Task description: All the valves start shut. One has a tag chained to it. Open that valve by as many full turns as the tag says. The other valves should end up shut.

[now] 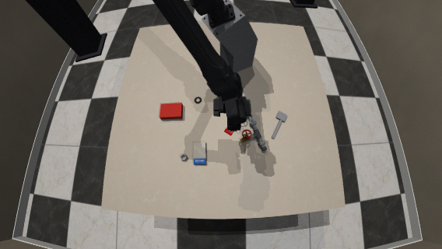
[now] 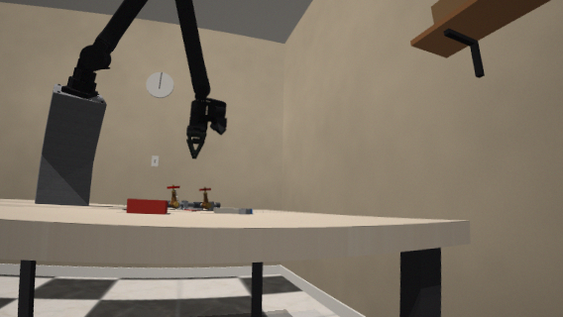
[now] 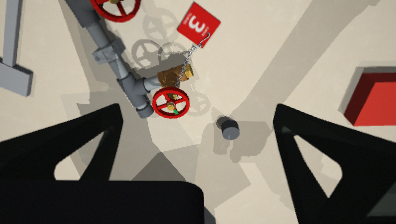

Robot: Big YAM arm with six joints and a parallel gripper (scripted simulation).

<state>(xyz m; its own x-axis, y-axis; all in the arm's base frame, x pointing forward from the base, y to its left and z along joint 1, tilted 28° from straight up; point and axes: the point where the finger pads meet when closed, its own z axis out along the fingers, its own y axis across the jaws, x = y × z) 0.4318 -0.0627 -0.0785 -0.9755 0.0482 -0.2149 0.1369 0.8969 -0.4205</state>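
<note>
The red tag lies 1 cm to the right of my hand and 20 cm below it. The rest, counted from my hand: blue box 10 cm ahead, 16 cm to the right, 19 cm below; then red block 14 cm behind, 29 cm to the right, 18 cm below; then grey hammer-like tool 27 cm to the left, 19 cm below.
</note>
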